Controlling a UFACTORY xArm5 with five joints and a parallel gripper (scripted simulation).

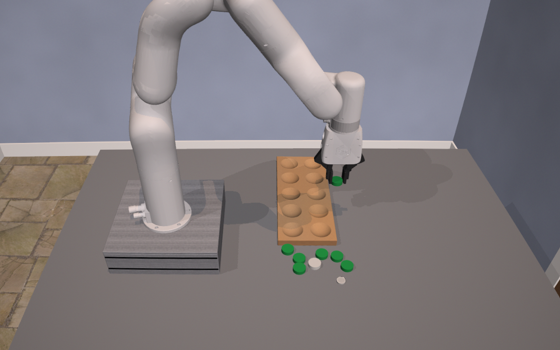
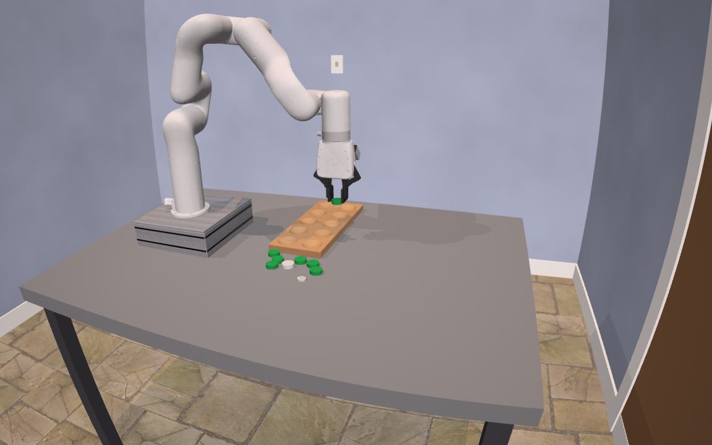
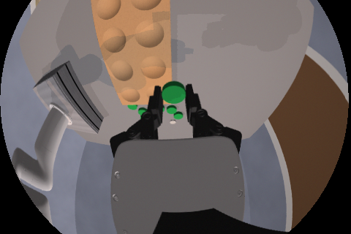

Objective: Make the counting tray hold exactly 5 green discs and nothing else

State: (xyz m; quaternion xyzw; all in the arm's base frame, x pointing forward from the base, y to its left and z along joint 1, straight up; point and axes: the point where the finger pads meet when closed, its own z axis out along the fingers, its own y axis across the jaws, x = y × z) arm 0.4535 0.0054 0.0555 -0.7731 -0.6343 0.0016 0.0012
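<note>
My gripper is now 24 cm to the left of the smaller white disc, 14 cm above it and 6 cm past it. Round my hand: wooden counting tray (13 cm below, 8 cm to the left, 6 cm behind).
</note>
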